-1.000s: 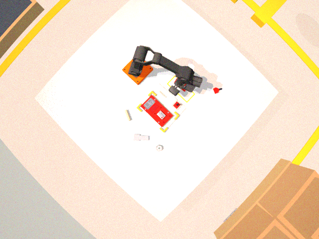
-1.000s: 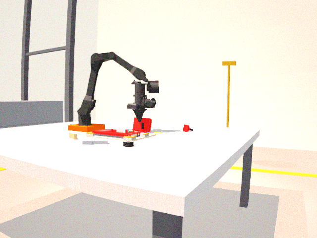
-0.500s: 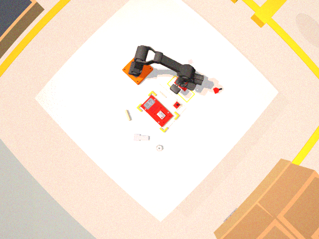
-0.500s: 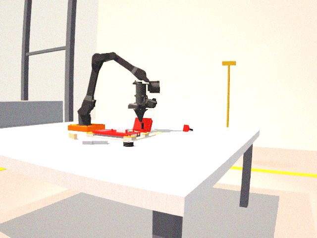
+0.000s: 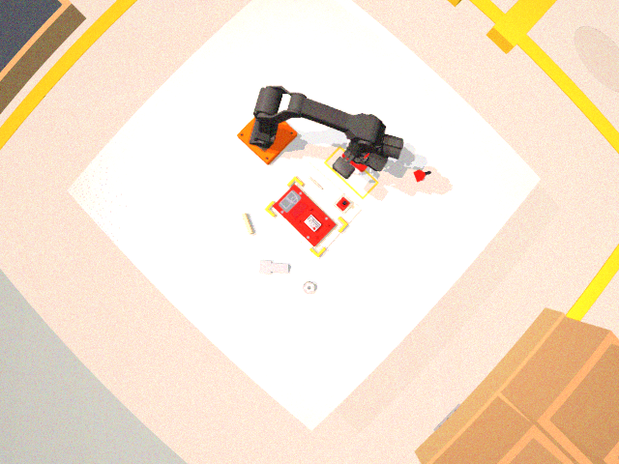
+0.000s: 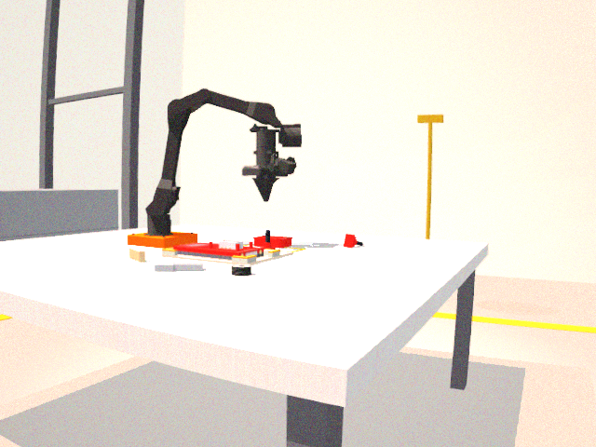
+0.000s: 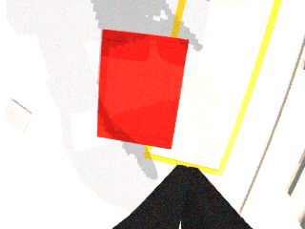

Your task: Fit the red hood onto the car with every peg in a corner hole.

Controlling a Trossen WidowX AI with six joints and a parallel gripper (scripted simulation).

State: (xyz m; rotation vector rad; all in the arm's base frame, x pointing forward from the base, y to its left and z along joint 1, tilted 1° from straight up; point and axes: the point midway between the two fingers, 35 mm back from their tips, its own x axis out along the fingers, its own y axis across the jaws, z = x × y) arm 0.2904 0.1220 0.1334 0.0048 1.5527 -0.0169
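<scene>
The red hood is 1 cm ahead of my gripper tip, 4 cm to the left of it and 11 cm below it. Round my gripper tip: grey engine block 2 cm ahead, 24 cm to the right, 11 cm below; then white block 1 cm ahead, 45 cm to the right, 12 cm below; then tan bar 16 cm behind, 38 cm to the right, 12 cm below.
</scene>
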